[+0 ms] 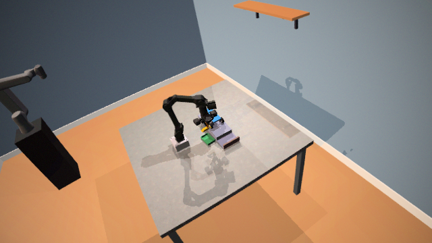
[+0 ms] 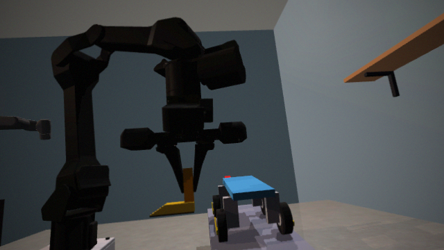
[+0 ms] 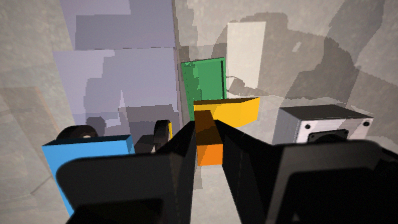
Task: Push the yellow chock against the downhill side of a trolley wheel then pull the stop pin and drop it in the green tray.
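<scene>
The red-headed stop pin lies 21 cm to the left of my gripper tip, 10 cm ahead of it and 2 cm below it. Also, from my gripper tip: grey ramp 11 cm below, 11 cm ahead, 9 cm to the left; yellow chock 2 cm behind, 1 cm below; blue-topped trolley 11 cm ahead, 10 cm to the left, 4 cm below.
</scene>
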